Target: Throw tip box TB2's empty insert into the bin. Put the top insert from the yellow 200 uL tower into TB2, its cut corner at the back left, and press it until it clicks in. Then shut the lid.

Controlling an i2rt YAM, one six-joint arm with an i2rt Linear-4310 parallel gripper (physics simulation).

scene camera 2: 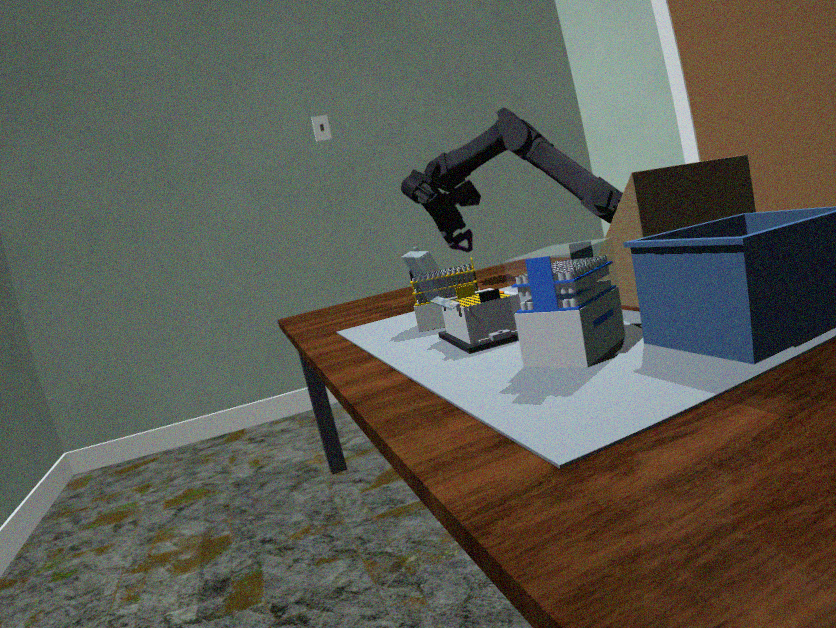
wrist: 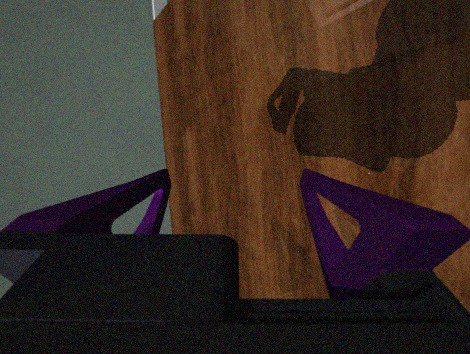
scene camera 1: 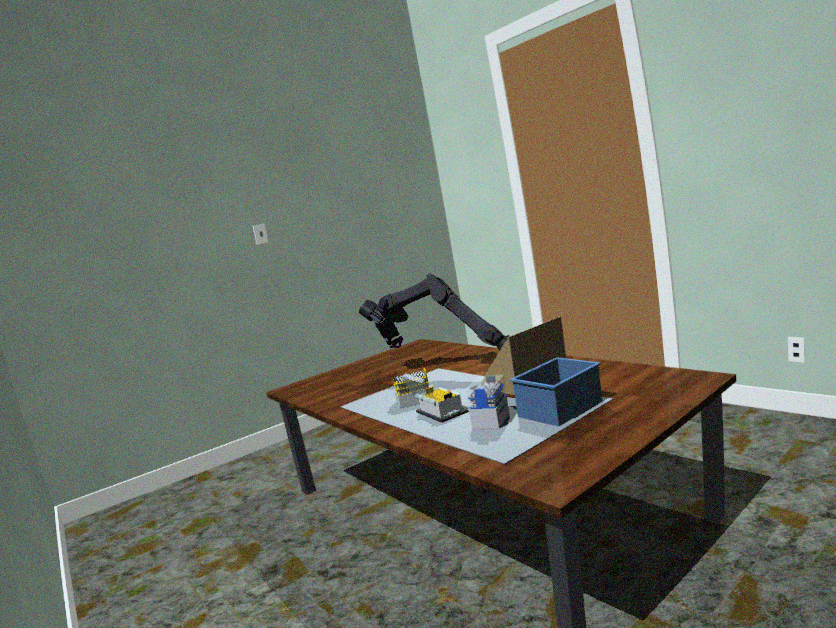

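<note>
My gripper (scene camera 1: 395, 342) (scene camera 2: 461, 243) (wrist: 235, 176) is open and empty. It hangs in the air behind and above the yellow tower, its purple fingers wide apart in the wrist view. The yellow tower (scene camera 1: 407, 389) (scene camera 2: 429, 316) stands at the left of the mat, with tip-filled yellow inserts stacked on a pale base. The pale tip box in the middle (scene camera 1: 440, 405) (scene camera 2: 481, 325), which seems to be TB2, sits on a black base with a yellow insert in its top; its label is unreadable. The lid's state is unclear. The blue bin (scene camera 1: 537, 400) (scene camera 2: 692, 297) stands at the right.
A blue tower (scene camera 1: 487, 413) (scene camera 2: 550, 337) stands between the tip box and the bin. A brown upright panel (scene camera 1: 537, 351) (scene camera 2: 696, 196) stands behind, near the arm's base. Clear, pale objects show behind the blue tower. The pale mat (scene camera 1: 500, 446) (scene camera 2: 473, 412) lies on the wooden table (scene camera 1: 648, 398) (wrist: 225, 100).
</note>
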